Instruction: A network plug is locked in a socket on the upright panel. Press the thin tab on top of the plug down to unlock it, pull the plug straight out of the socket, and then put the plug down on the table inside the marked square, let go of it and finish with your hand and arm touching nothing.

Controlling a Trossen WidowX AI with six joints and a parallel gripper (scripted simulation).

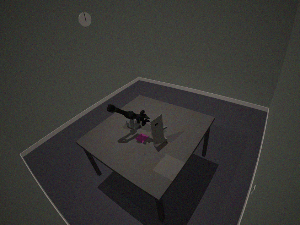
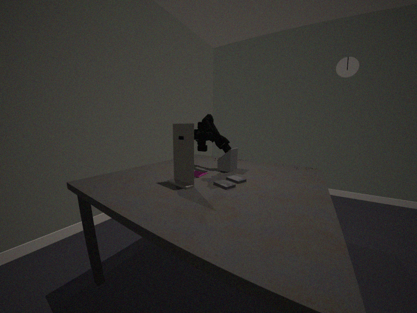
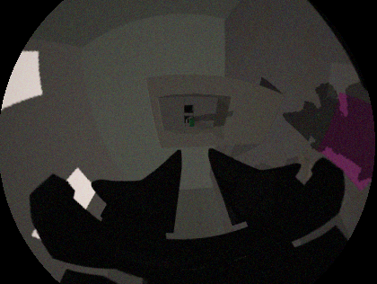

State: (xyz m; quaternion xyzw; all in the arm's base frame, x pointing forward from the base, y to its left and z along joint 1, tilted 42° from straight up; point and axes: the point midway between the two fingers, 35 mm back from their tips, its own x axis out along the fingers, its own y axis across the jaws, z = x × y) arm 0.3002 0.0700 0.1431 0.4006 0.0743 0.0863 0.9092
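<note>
Now: the magenta marked square 9 cm behind my gripper tip, 8 cm to the right of it and 26 cm below it. The rest, counted from my gripper tip: upright panel: 11 cm ahead, 1 cm to the right, 10 cm below.
</note>
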